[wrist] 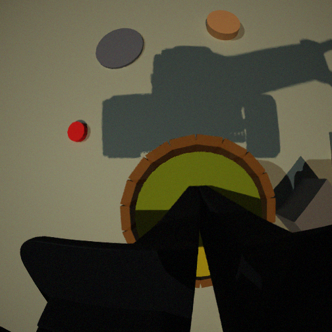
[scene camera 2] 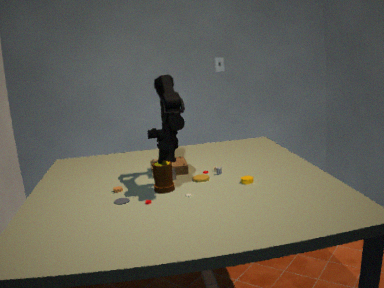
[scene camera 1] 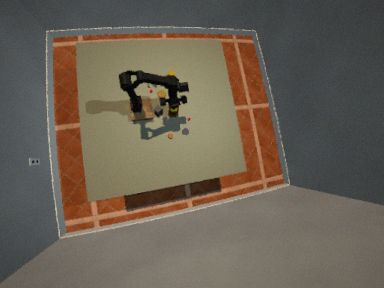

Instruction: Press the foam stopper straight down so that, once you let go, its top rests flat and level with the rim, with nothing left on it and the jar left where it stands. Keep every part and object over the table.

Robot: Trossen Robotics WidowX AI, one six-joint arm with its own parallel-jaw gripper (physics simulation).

Scene:
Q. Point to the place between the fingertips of my gripper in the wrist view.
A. At 196,194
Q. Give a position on a grey disc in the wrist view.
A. At 120,47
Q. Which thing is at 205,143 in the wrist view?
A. A brown jar.

